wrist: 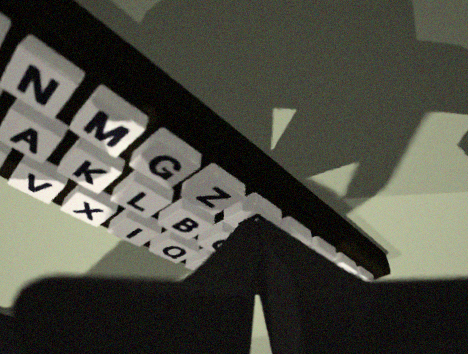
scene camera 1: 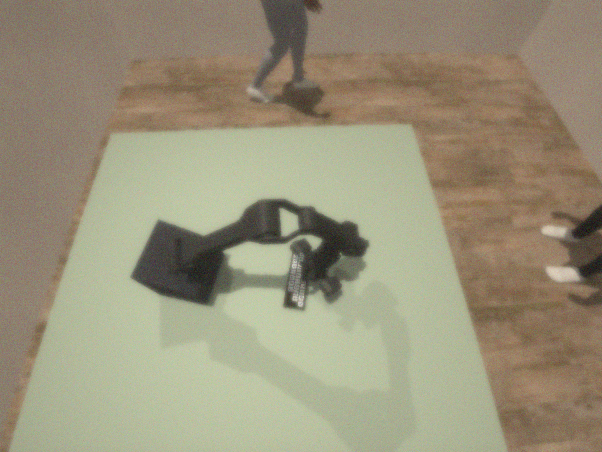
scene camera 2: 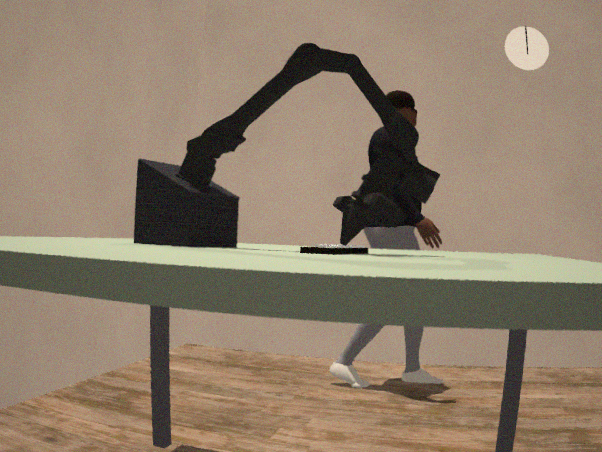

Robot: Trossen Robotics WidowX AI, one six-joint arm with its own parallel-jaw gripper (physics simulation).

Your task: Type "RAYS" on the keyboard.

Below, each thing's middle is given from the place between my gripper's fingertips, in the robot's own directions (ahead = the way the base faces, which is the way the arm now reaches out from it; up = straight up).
Right now the r key (wrist: 254,206) is right at my hand. Also, from my hand: z key (wrist: 212,189) 1 cm ahead, 2 cm to the left.
